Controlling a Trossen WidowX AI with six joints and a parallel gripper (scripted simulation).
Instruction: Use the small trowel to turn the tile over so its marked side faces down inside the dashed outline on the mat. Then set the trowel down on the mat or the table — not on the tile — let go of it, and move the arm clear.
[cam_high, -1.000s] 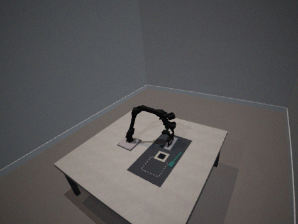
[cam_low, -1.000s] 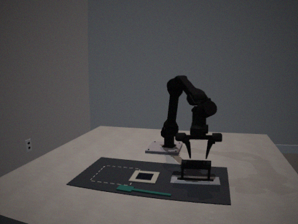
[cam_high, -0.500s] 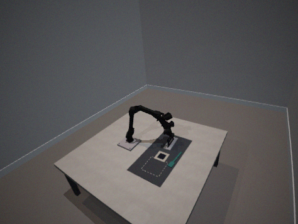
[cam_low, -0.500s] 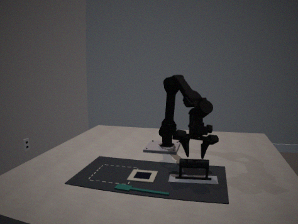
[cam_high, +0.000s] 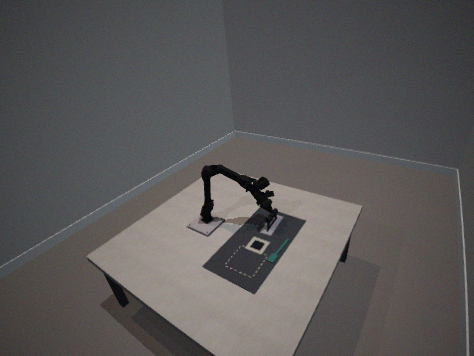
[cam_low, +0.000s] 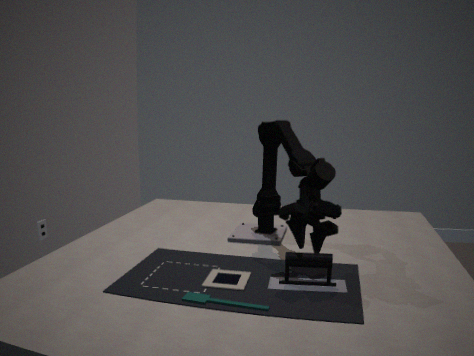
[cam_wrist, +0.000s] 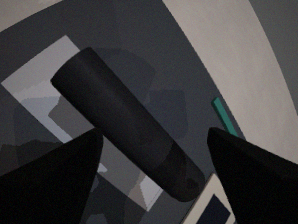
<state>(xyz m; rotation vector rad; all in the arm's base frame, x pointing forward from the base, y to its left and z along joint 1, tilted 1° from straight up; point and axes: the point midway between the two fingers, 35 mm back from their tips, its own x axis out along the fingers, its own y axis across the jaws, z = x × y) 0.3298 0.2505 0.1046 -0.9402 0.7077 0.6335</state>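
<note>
My gripper tip is 60 mm short of the tile, 210 mm to the left of it and 90 mm above it. Round my gripper tip: green trowel (180 mm ahead, 170 mm to the right, 90 mm below).
</note>
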